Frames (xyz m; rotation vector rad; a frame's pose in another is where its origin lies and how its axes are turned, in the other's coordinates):
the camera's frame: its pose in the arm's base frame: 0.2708 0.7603 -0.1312 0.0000 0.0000 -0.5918
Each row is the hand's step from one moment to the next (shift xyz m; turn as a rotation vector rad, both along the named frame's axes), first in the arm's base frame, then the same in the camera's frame.
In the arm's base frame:
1: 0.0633 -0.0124 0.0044 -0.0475 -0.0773 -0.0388
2: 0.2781 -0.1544 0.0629 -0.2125 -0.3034 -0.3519
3: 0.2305 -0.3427 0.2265 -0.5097 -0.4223 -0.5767
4: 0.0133 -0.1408 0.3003 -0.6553 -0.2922 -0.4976
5: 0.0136 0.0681 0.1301 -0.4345 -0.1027 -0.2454
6: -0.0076 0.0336 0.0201 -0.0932 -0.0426 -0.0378
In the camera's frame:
1: 0.0595 0.0250 0.0044 0.0037 -0.0907 -0.0388
2: 0.3169 0.0270 0.0629 -0.0071 -0.3703 -0.3519
3: 0.3825 -0.1558 0.2265 -0.1874 -0.6348 -0.5767
4: 0.0896 -0.1094 0.3003 -0.3809 -0.6081 -0.4976
5: -0.0267 0.0641 0.1301 -0.3033 -0.3276 -0.2454
6: -0.0251 0.0236 0.0201 -0.0536 -0.0873 -0.0378

